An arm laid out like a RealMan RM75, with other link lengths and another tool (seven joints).
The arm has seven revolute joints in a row. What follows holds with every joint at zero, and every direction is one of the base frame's. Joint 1 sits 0.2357 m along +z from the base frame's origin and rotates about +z. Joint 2 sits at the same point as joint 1 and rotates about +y. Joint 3 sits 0.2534 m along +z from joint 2 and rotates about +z. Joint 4 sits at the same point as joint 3 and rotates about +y. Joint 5 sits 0.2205 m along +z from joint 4 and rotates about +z. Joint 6 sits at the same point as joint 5 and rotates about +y. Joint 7 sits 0.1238 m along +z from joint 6 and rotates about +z. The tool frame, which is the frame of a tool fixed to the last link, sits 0.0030 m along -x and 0.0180 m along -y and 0.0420 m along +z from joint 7; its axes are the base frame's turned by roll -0.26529, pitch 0.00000 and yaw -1.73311 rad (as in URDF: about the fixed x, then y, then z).
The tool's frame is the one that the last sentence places.
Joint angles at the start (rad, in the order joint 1, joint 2, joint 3, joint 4, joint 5, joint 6, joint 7):
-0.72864, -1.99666, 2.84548, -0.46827, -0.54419, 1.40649, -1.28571
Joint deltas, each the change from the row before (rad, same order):
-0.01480, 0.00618, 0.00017, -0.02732, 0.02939, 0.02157, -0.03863
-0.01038, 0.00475, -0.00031, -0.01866, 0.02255, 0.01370, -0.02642
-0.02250, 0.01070, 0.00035, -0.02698, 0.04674, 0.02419, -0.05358
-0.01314, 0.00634, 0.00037, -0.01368, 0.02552, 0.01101, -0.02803
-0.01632, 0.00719, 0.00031, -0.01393, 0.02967, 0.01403, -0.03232
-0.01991, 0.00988, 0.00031, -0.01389, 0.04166, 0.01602, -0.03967
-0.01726, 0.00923, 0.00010, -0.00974, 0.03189, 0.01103, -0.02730
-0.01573, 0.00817, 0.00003, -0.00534, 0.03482, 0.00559, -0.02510
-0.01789, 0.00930, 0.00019, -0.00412, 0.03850, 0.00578, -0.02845
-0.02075, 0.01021, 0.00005, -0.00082, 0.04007, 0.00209, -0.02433
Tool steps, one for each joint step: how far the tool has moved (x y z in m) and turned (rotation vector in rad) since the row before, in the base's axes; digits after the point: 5 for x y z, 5 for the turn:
0.00198, 0.00170, 0.00554, -0.02378, 0.00425, 0.00451
0.00100, 0.00106, 0.00388, -0.01708, 0.00522, 0.00513
0.00329, 0.00252, 0.00571, -0.03934, 0.00686, 0.01136
0.00184, 0.00175, 0.00331, -0.02004, 0.00593, 0.00720
0.00296, 0.00211, 0.00329, -0.02464, 0.00513, 0.00725
0.00311, 0.00208, 0.00347, -0.03410, 0.00920, 0.01183
0.00290, 0.00244, 0.00355, -0.02332, 0.01056, 0.00672
0.00188, 0.00188, 0.00207, -0.02469, 0.01338, 0.01006
0.00235, 0.00217, 0.00218, -0.02726, 0.01438, 0.01201
0.00319, 0.00326, 0.00216, -0.02574, 0.01875, 0.00806

